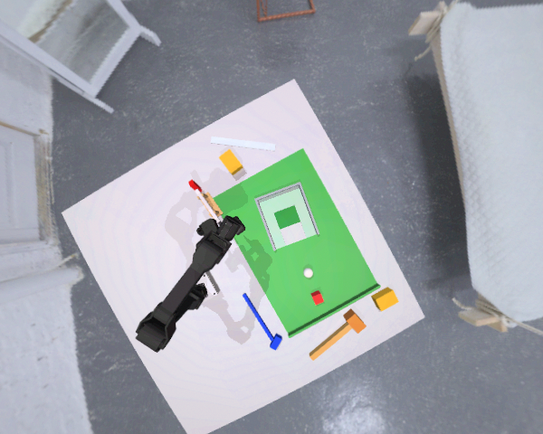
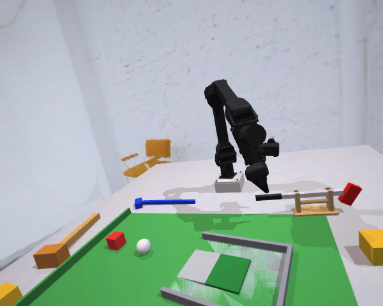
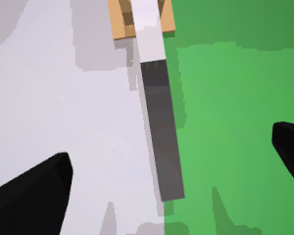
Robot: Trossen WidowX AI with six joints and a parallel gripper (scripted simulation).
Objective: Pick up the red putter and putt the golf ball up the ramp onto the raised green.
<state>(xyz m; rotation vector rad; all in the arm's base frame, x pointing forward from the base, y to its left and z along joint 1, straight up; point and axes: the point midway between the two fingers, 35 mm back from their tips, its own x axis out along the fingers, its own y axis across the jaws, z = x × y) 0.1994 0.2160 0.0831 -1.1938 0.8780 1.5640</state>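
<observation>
The blue putter is 46 cm to the right of my gripper tip, 9 cm below it and 2 cm ahead of it. The rest, counted from my gripper tip: white bar (36 cm to the left, 18 cm ahead, 10 cm below); wooden stand (12 cm to the left, 7 cm below, 4 cm behind); red putter (11 cm to the left, 4 cm below, 4 cm behind).
</observation>
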